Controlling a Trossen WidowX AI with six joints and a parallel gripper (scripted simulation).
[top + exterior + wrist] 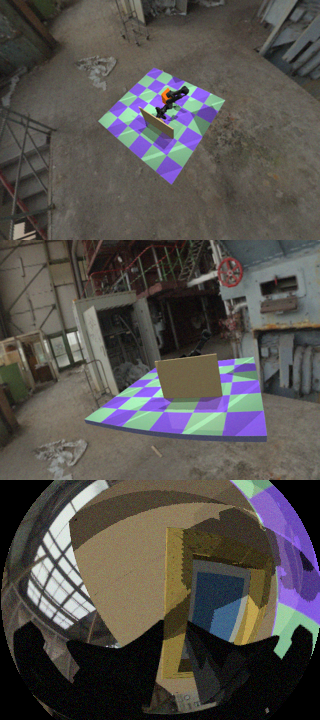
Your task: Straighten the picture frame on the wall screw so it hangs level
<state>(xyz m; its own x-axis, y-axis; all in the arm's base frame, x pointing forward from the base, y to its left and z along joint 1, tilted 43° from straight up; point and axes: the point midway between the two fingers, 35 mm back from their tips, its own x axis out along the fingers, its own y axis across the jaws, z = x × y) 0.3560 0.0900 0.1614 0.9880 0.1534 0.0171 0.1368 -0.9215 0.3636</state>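
Right now my gripper tip is 2 cm to the right of the picture frame and 5 cm above it. Also, from my gripper tip: tan wall board 2 cm ahead, 1 cm to the left, 6 cm below.
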